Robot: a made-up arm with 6 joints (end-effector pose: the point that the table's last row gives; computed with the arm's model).
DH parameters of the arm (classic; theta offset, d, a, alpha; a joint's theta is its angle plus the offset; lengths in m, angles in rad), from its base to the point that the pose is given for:
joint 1: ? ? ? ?
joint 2: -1.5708 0 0.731 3.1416
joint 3: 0 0 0.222 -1.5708
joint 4: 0 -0.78 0 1.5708
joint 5: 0 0 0 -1.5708
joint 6: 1.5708 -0.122 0 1.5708
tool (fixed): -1.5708 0 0 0
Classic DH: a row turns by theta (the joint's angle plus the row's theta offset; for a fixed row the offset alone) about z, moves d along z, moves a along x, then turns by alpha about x.
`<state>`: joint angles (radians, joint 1 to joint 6).
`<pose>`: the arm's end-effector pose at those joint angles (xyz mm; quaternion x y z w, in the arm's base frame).
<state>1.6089 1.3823 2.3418 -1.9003 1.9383 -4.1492</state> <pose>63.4 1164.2 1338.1 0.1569 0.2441 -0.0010 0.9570</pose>
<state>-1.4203 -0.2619 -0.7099 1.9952 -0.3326 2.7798</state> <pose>98.0 -888.3 1025.1 0.4954 -0.4120 -0.6396 0.4192</pose>
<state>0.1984 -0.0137 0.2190 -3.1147 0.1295 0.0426</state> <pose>971.8 194.9 1631.4 0.9935 0.0953 0.0547 0.0292</pose>
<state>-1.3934 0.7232 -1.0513 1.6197 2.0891 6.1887</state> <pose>231.7 -692.5 291.5 0.1719 -0.2428 0.0941 0.9501</pose>
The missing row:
joint 1: 0 0.492 0.172 -1.5708
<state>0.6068 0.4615 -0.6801 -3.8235 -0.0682 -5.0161</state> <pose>890.6 611.8 421.7 0.7389 0.3697 -0.4010 0.3957</pose>
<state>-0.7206 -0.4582 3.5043 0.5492 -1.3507 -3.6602</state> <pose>-501.6 357.8 475.2 0.2113 0.0444 0.9751 0.0505</pose>
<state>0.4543 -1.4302 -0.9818 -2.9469 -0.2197 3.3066</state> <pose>133.3 70.8 1207.8 -0.0962 -0.3551 0.1723 0.9138</pose>
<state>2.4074 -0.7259 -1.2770 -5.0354 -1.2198 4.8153</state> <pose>-286.7 405.1 766.5 -0.3392 0.0601 0.4989 0.7953</pose>
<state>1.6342 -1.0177 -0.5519 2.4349 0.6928 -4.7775</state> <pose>-66.8 253.9 1413.9 0.4472 0.7847 0.3462 0.2536</pose>
